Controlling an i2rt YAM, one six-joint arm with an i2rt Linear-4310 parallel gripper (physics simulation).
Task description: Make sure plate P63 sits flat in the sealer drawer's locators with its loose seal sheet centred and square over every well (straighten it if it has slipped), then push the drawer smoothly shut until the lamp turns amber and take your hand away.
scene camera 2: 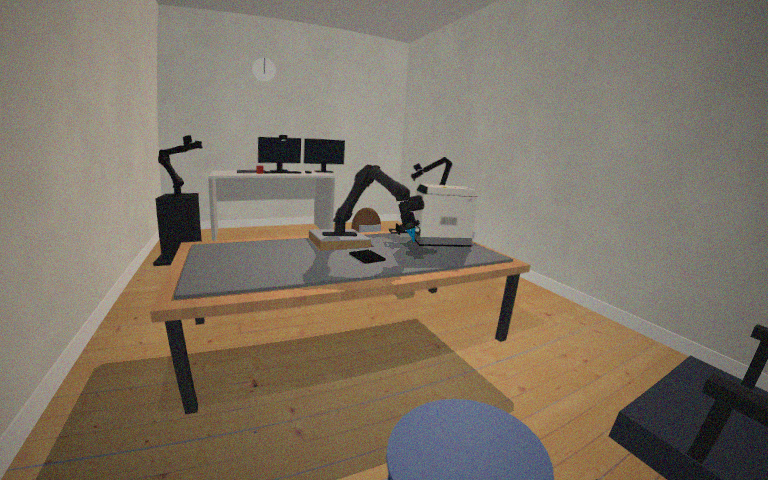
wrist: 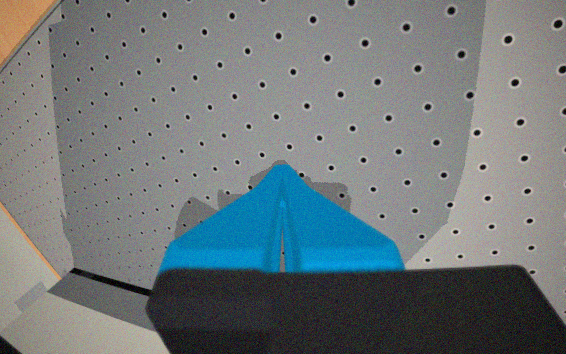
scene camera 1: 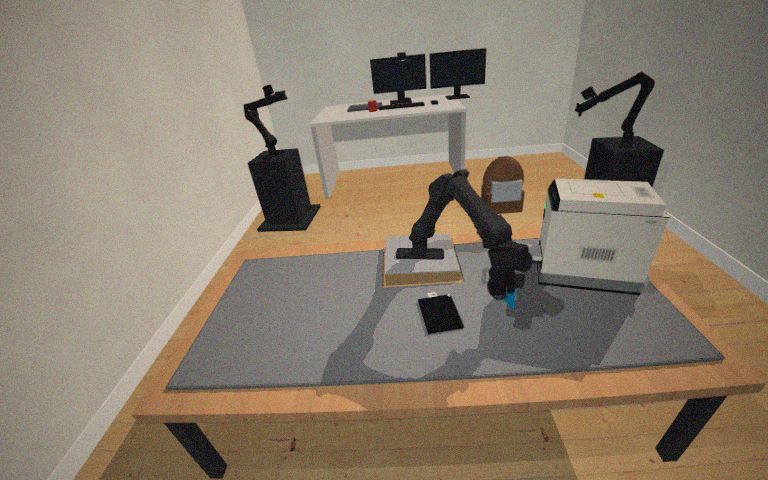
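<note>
The white sealer stands at the right of the mat; its lower side also shows in the wrist view. Its lamp shows green. A short light part of the drawer shows between the arm and the sealer, and the dark drawer handle sticks out left of my fingers in scene camera 2. My gripper is shut and empty, blue fingers together and pointing down, in front of the sealer's drawer side. Plate P63 and its seal sheet cannot be made out; the arm covers much of the drawer.
A black flat pad lies on the grey mat. The arm's base stands on a raised block at the back. The wooden table edge runs along the front.
</note>
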